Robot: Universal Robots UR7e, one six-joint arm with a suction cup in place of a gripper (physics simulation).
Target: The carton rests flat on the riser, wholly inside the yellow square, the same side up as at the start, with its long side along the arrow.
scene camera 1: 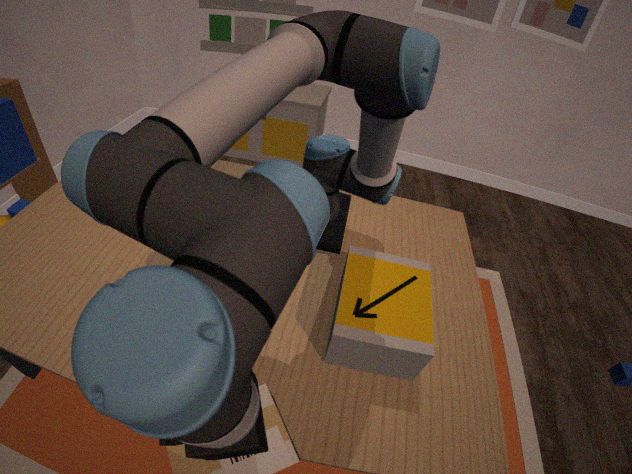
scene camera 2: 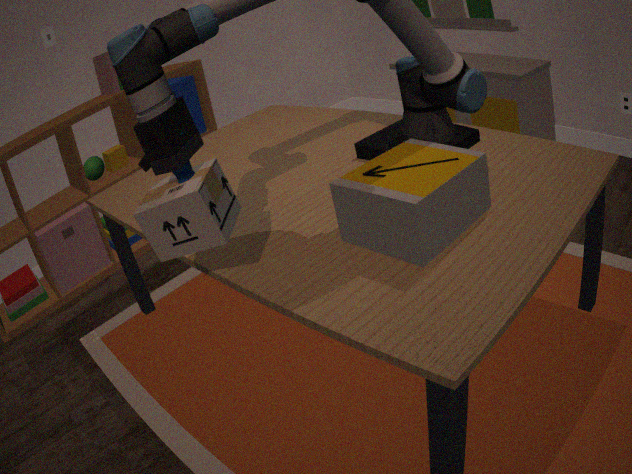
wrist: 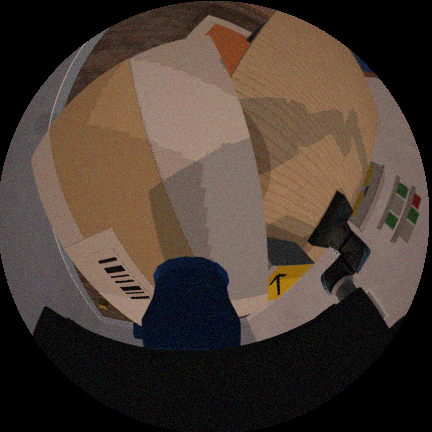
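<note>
The carton [scene camera 1: 278, 448] [scene camera 2: 181, 227] [wrist: 210, 115] hangs in the air by the table's edge, on the far side from the riser's yellow top in the wrist view. It looks somewhat tilted, its up arrows pointing upward. My suction cup [scene camera 2: 184, 173] [wrist: 191, 267] is shut on its taped, labelled top. In scene camera 1 the wrist hides the cup and most of the carton. The grey riser [scene camera 1: 375, 357] [scene camera 2: 377, 219] [wrist: 287, 251] stands on the table, apart from the carton. Its top bears the yellow square [scene camera 1: 408, 318] [scene camera 2: 418, 183] [wrist: 300, 272] and black arrow [scene camera 1: 386, 294] [scene camera 2: 416, 165] [wrist: 278, 284].
The wooden table [scene camera 1: 444, 418] [scene camera 2: 382, 326] [wrist: 310, 60] carries the arm's black base [scene camera 2: 426, 130], close behind the riser. A wooden shelf unit [scene camera 2: 70, 158] stands beyond the table's left side. An orange rug [scene camera 2: 255, 357] lies under the table.
</note>
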